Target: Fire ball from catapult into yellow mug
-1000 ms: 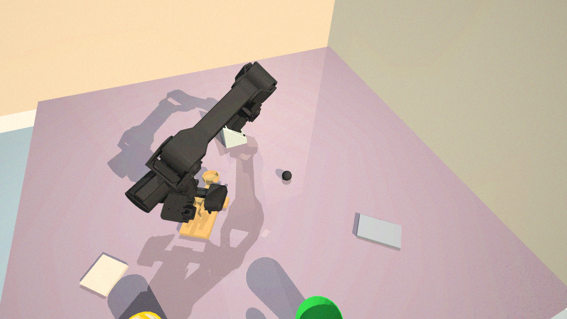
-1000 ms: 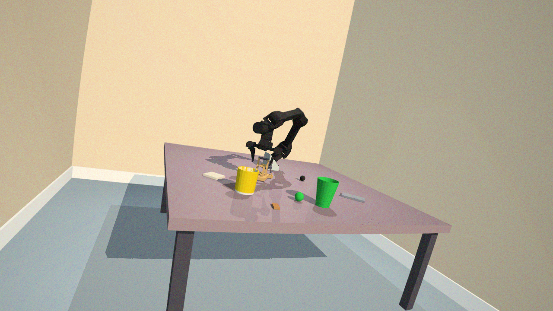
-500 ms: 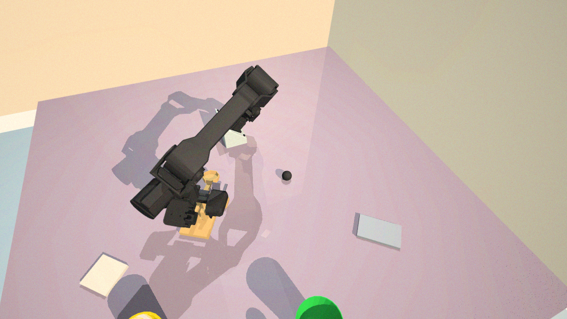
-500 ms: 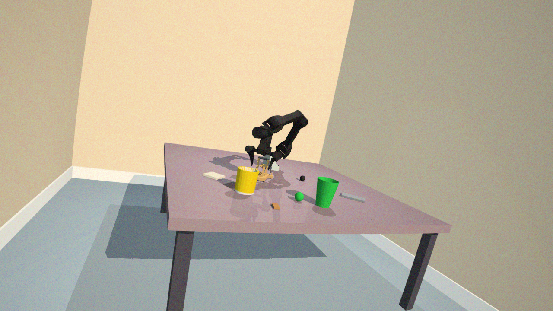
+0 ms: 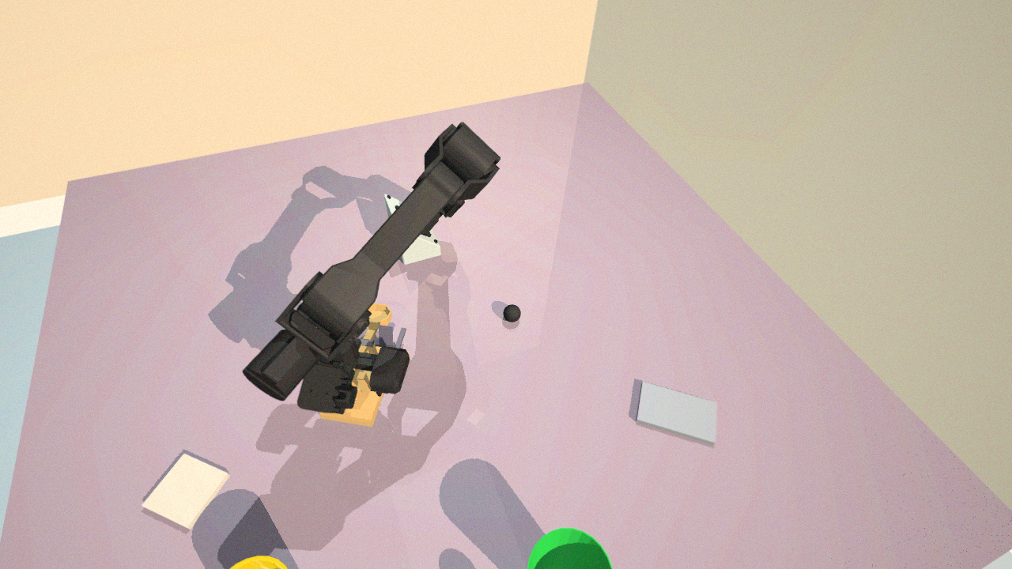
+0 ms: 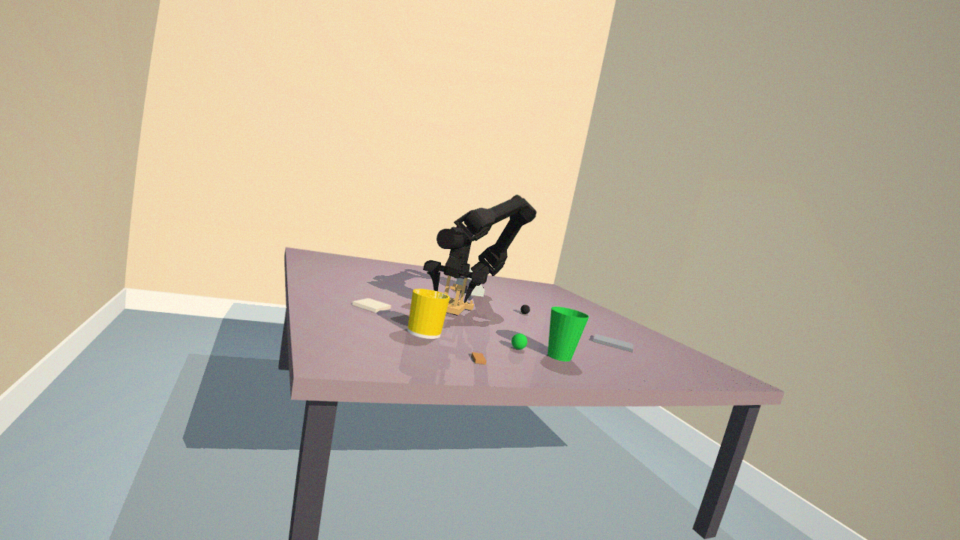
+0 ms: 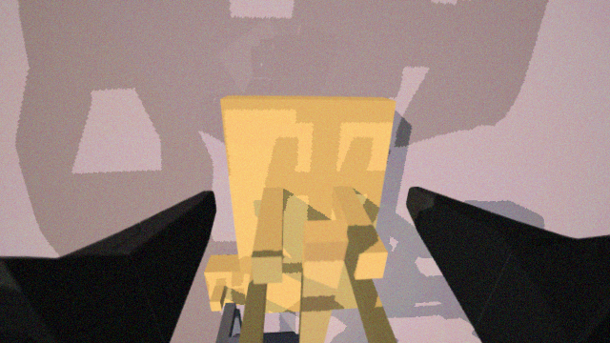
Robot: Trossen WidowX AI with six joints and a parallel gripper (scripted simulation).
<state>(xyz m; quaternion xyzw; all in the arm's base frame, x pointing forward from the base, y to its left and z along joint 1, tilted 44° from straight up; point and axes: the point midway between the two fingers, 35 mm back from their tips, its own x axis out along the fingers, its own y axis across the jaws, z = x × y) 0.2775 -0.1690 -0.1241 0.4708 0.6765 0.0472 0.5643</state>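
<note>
The black ball lies 300 mm to the left of my gripper tip, 30 mm behind it and 20 mm below it. From my gripper tip the other things lie so: cream slab: 250 mm to the right, 30 mm below, 30 mm ahead; yellow mug: 240 mm ahead, 170 mm to the right, 10 mm below; wooden catapult: 60 mm to the left, 50 mm behind, 20 mm above.
</note>
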